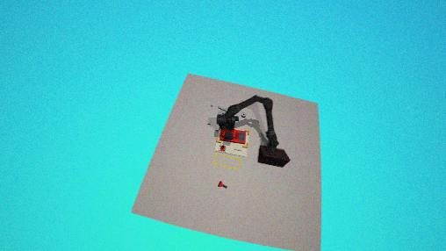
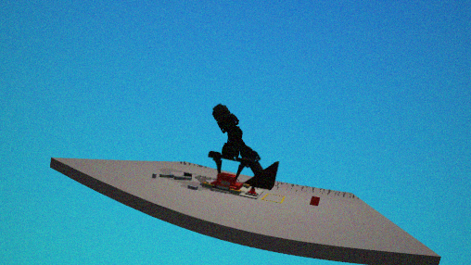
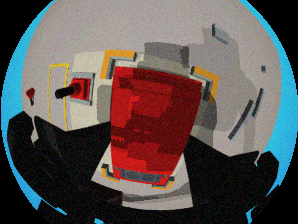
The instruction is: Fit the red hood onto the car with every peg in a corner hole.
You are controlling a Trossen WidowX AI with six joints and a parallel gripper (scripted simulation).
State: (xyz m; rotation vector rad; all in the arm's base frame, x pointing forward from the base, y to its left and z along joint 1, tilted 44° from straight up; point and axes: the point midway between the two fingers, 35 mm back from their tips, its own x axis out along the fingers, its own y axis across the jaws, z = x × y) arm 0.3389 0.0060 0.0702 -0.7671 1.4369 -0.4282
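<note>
Right now the white jig is 4 cm behind my gripper tip, 2 cm to the left of it and 4 cm below it. Round my gripper tip: red hood: 1 cm above.
</note>
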